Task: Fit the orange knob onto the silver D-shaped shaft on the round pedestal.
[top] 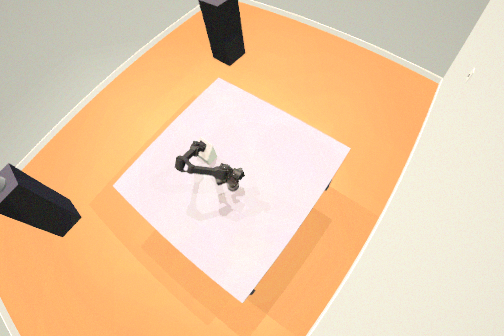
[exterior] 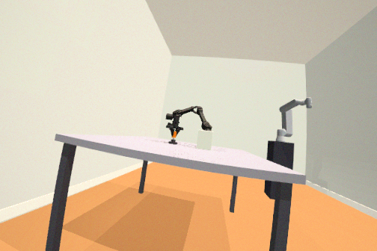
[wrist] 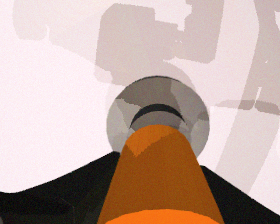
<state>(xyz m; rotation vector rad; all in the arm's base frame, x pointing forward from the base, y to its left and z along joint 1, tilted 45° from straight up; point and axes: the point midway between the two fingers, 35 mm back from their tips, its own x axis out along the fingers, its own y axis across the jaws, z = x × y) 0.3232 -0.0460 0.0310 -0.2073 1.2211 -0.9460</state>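
The silver shaft lies 4 cm below my gripper tip. Round my gripper tip: orange knob: 3 cm above.
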